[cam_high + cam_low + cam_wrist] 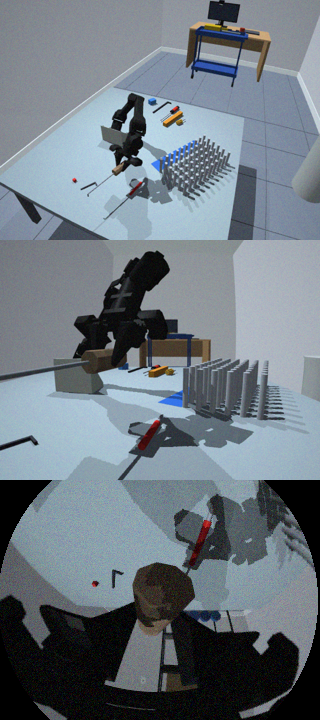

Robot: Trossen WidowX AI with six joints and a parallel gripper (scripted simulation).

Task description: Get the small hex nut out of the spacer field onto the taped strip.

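My gripper tip is 1 cm past the pick tool and 10 cm to the left of it. Round my gripper tip: red cube: 25 cm behind, 12 cm to the right, 13 cm below; then red-handled screwdriver: 8 cm ahead, 8 cm to the left, 13 cm below; then small L-shaped key: 14 cm behind, 9 cm to the right, 14 cm below.
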